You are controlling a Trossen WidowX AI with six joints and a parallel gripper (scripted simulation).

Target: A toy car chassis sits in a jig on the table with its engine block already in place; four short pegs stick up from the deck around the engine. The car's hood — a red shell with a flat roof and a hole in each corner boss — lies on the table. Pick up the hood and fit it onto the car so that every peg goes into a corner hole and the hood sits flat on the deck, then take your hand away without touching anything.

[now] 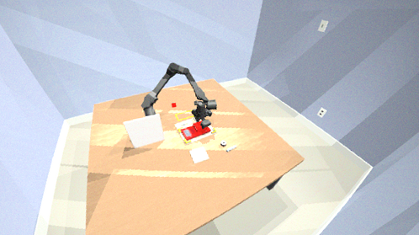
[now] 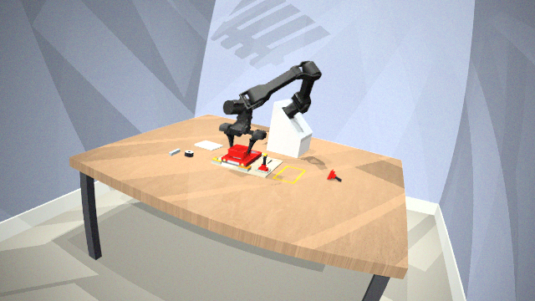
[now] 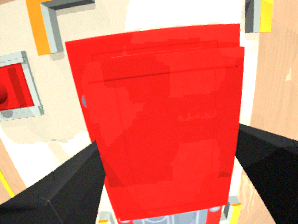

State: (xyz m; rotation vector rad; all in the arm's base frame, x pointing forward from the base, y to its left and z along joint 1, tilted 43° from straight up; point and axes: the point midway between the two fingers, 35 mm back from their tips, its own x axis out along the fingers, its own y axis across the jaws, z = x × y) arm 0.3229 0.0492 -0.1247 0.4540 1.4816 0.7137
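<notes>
Right now my gripper tip is 20 mm above the engine block. From my gripper tip the other things lie so: red hood right at my gripper tip.
</notes>
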